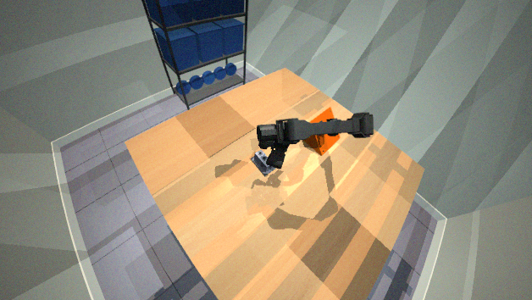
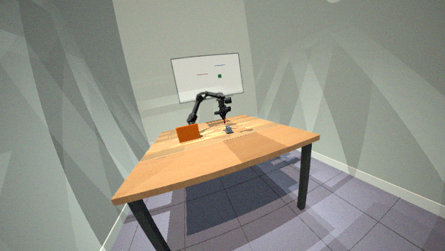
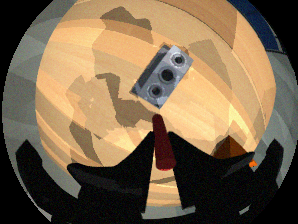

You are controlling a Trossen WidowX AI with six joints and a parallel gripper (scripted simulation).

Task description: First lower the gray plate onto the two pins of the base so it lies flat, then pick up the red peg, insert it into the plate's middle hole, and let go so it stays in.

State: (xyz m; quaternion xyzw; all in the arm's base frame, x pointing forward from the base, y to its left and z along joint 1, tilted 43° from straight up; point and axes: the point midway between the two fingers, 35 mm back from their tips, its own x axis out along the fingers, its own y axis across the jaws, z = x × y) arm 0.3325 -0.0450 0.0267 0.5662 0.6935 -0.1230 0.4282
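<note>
Now: gripper tip 10 mm short of the gray plate, 60 mm to the left of it and 80 mm above it. Round my gripper tip: red peg (right at my gripper tip); then base (10 mm ahead, 60 mm to the right, 110 mm below).
</note>
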